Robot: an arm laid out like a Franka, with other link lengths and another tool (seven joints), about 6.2 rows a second.
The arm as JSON. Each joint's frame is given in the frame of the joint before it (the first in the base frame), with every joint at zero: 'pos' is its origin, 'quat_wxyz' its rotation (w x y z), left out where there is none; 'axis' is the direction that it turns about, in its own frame. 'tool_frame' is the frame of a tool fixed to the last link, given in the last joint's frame.
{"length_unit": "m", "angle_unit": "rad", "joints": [
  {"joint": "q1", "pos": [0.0, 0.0, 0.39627], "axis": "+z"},
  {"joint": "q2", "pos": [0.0, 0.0, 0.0], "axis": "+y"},
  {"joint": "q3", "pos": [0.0, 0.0, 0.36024], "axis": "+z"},
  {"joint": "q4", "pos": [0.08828, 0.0, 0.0], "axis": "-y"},
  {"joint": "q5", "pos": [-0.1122, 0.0, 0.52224], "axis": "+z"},
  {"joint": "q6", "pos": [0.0, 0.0, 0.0], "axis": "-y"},
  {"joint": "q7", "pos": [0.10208, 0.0, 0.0], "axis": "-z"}
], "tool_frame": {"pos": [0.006, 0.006, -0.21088], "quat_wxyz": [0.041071, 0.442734, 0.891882, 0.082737]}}
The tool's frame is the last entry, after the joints.
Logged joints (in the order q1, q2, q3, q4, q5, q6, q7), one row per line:
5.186, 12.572, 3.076, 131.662, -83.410, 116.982, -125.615
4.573, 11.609, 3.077, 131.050, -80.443, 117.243, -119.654
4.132, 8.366, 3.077, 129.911, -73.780, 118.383, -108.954
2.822, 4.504, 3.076, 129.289, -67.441, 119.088, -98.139
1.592, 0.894, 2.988, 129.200, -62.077, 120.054, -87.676
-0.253, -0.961, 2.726, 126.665, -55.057, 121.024, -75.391
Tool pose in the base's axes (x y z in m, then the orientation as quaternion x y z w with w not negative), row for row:
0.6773, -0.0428, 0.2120, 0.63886, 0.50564, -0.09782, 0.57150
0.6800, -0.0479, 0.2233, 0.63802, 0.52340, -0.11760, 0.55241
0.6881, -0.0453, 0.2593, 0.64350, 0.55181, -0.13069, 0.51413
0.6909, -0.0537, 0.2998, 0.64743, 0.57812, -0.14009, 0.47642
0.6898, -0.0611, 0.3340, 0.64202, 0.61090, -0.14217, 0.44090
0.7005, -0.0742, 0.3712, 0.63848, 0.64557, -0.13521, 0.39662
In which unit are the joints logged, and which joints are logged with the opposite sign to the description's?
The joints are logged in degrees. Opposite sign: q4, q7.
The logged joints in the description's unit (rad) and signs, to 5 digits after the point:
0.09051, 0.21942, 0.05369, -2.29794, -1.45578, 2.04172, 2.19240
0.07981, 0.20262, 0.05370, -2.28725, -1.40400, 2.04628, 2.08836
0.07212, 0.14601, 0.05370, -2.26737, -1.28770, 2.06617, 1.90161
0.04925, 0.07861, 0.05369, -2.25652, -1.17707, 2.07848, 1.71285
0.02779, 0.01560, 0.05215, -2.25497, -1.08345, 2.09534, 1.53023
-0.00442, -0.01677, 0.04758, -2.21072, -0.96093, 2.11227, 1.31582

